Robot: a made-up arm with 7 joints. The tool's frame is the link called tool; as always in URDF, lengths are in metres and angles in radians. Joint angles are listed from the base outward.
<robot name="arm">
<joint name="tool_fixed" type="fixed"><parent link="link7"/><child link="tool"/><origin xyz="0 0 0"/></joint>
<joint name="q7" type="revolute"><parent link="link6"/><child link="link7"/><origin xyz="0 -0.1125 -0.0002" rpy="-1.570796 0 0"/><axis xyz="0 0 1"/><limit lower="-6.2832" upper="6.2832"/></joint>
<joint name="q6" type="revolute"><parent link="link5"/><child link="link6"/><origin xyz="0 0.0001 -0.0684" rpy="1.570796 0 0"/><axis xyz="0 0 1"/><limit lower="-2.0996" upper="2.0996"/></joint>
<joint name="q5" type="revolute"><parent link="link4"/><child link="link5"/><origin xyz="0 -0.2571 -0.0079" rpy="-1.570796 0 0"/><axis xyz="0 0 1"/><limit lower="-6.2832" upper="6.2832"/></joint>
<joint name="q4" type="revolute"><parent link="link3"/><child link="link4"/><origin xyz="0 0.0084 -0.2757" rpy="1.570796 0 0"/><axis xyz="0 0 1"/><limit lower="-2.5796" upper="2.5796"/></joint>
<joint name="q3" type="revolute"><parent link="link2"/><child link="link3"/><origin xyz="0 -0.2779 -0.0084" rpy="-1.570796 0 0"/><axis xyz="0 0 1"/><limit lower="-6.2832" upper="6.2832"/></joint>
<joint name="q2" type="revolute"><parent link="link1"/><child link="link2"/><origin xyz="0 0.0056 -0.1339" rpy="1.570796 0 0"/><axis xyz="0 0 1"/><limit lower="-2.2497" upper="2.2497"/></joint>
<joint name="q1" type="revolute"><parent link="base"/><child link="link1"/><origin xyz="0 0 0.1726" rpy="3.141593 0 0"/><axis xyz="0 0 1"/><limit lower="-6.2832" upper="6.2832"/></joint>
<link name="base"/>
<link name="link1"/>
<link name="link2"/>
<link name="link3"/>
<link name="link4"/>
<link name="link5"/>
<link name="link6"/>
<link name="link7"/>
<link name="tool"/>
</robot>
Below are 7 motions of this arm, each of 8 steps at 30 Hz.
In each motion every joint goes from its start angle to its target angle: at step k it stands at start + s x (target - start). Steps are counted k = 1, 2, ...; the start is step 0. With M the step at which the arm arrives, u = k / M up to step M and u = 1 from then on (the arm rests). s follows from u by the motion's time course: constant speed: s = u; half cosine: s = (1 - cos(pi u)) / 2; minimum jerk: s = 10 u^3 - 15 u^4 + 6 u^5.
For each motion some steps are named. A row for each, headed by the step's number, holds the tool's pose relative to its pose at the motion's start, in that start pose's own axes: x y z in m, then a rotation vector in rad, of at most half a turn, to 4 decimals.
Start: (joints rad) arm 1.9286 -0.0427 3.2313 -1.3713 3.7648 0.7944 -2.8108
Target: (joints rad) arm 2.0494 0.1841 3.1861 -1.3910 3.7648 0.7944 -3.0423
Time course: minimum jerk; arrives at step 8
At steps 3, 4, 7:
3: 0.0025 0.0155 -0.0414 0.0289 0.0603 -0.0400
4: 0.0016 0.0284 -0.0755 0.0510 0.1110 -0.0744
7: -0.0087 0.0570 -0.1486 0.0937 0.2239 -0.1529

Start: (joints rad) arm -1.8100 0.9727 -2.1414 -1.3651 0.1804 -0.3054 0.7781
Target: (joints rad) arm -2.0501 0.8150 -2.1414 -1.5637 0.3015 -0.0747 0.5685
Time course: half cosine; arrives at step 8
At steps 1, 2, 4, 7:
1: 0.0020 -0.0004 0.0056 -0.0057 -0.0107 -0.0042
2: 0.0074 -0.0011 0.0215 -0.0211 -0.0419 -0.0161
4: 0.0227 -0.0011 0.0735 -0.0636 -0.1488 -0.0550
7: 0.0372 0.0045 0.1408 -0.1000 -0.2999 -0.1055

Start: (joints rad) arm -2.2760 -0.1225 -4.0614 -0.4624 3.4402 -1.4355 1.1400
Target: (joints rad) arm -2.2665 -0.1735 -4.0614 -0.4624 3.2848 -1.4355 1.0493
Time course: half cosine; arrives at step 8
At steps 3, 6, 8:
3: -0.0053 0.0033 -0.0096 0.0270 -0.0296 -0.0405
6: -0.0149 0.0090 -0.0258 0.0758 -0.0802 -0.1134
8: -0.0175 0.0105 -0.0300 0.0891 -0.0935 -0.1332

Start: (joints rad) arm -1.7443 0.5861 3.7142 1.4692 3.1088 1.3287 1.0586
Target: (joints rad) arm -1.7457 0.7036 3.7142 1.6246 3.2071 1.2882 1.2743
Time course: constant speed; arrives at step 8
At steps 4, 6, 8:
4: -0.0050 -0.0249 0.0139 0.0509 0.0072 0.1137
6: -0.0072 -0.0371 0.0217 0.0767 0.0085 0.1692
8: -0.0091 -0.0491 0.0300 0.1028 0.0081 0.2238

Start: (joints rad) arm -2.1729 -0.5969 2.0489 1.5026 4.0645 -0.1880 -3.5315
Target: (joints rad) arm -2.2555 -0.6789 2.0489 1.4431 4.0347 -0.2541 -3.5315
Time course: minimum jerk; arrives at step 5
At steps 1, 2, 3, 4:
1: 0.0006 -0.0005 -0.0026 -0.0032 -0.0030 -0.0043
2: 0.0035 -0.0032 -0.0146 -0.0173 -0.0167 -0.0233
3: 0.0081 -0.0077 -0.0316 -0.0375 -0.0373 -0.0496
4: 0.0117 -0.0113 -0.0438 -0.0519 -0.0529 -0.0680

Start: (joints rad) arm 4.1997 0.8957 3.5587 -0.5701 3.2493 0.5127 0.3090
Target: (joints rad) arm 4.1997 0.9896 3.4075 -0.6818 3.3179 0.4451 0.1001
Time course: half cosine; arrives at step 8
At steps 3, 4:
3: 0.0174 -0.0331 -0.0199 -0.0506 -0.0228 -0.0543
4: 0.0285 -0.0541 -0.0311 -0.0818 -0.0383 -0.0878

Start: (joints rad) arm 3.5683 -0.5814 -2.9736 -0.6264 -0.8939 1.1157 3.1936
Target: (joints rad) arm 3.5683 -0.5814 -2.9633 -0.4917 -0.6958 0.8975 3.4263
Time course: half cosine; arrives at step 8
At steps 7, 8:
7: -0.0042 -0.0554 -0.0201 -0.2322 -0.0782 0.2526
8: -0.0045 -0.0575 -0.0207 -0.2415 -0.0799 0.2638

